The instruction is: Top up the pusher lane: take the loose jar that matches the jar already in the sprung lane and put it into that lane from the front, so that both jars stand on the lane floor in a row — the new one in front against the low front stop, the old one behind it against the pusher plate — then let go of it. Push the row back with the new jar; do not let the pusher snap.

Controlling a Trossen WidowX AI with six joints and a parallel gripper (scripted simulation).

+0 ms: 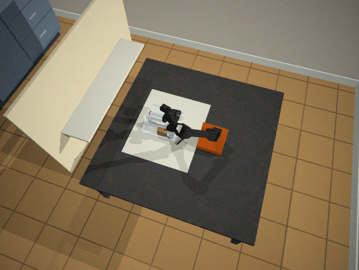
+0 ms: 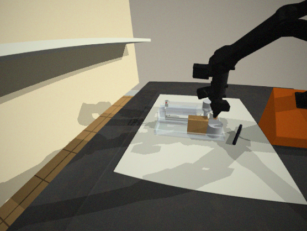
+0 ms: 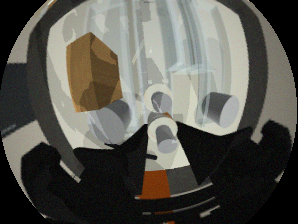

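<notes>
The white mat lies 5 cm below my gripper tip, 5 cm ahead of it and 1 cm to the left of it. The rest, counted from my gripper tip: brown box (8 cm to the left, 7 cm ahead, 1 cm below); then black rod (10 cm behind, 7 cm to the left, 4 cm below).
</notes>
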